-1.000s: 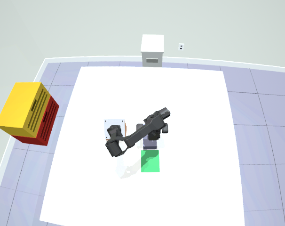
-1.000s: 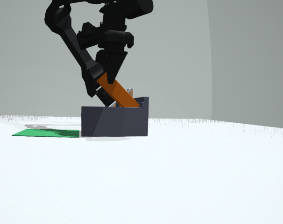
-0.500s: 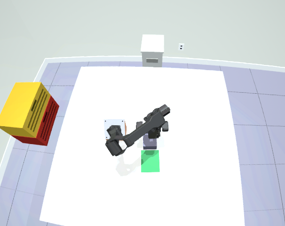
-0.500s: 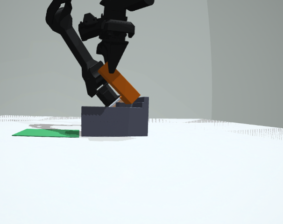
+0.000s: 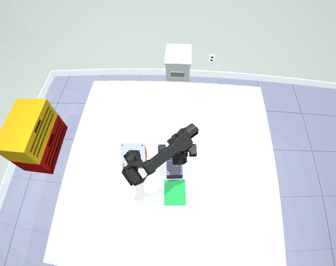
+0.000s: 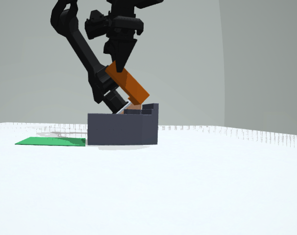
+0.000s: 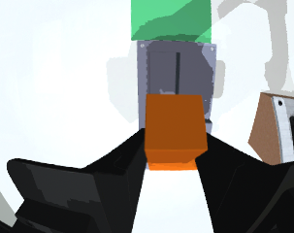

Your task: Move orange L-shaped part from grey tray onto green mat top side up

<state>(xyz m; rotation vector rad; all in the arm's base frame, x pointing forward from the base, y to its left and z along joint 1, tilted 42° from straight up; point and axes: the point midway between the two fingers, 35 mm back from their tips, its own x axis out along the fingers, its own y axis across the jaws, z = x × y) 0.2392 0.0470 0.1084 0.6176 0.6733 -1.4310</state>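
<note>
My gripper tip is now 17 cm above the green mat, 14 cm to the left of it and 1 cm past it. From my gripper tip the other things lie so: orange L-shaped part: 3 cm to the left, 3 cm below, 2 cm behind.
</note>
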